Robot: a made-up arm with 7 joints. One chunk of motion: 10 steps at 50 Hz.
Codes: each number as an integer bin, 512 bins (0 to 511) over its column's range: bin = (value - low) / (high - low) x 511, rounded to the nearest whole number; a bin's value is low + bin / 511 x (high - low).
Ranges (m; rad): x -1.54..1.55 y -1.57..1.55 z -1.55..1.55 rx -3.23..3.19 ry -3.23..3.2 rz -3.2..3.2
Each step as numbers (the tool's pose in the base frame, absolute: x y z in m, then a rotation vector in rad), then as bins.
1 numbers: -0.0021 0.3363 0.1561 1.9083 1.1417 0.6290
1 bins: 254 312 281 409 347 306
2 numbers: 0.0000 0.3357 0.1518 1.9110 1.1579 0.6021
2 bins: 255 312 281 409 349 304
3 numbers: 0.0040 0.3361 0.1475 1.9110 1.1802 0.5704
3 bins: 255 312 280 409 350 301
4 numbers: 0.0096 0.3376 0.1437 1.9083 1.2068 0.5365
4 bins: 256 312 279 409 353 298
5 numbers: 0.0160 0.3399 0.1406 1.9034 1.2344 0.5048
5 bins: 257 313 279 409 355 296
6 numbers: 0.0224 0.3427 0.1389 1.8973 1.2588 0.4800
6 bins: 258 313 278 408 357 294
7 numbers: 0.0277 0.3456 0.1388 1.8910 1.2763 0.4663
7 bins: 259 314 278 408 358 293
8 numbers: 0.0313 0.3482 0.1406 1.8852 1.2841 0.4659
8 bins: 260 314 279 407 359 293
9 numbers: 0.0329 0.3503 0.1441 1.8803 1.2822 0.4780
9 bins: 260 315 279 407 359 294
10 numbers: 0.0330 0.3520 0.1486 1.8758 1.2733 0.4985
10 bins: 260 315 280 406 358 295
